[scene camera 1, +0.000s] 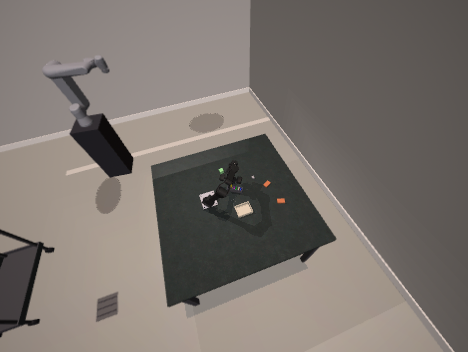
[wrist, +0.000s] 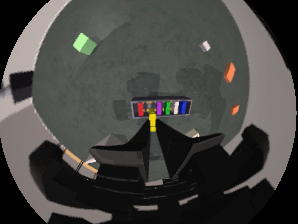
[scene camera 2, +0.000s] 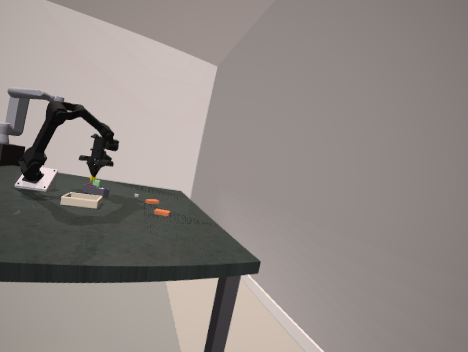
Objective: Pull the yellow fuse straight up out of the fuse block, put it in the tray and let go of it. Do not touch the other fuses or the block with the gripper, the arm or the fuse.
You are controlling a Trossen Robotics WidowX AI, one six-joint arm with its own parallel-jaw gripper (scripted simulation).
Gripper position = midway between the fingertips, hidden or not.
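Note:
Yellow fuse held by my gripper (wrist: 152, 121).

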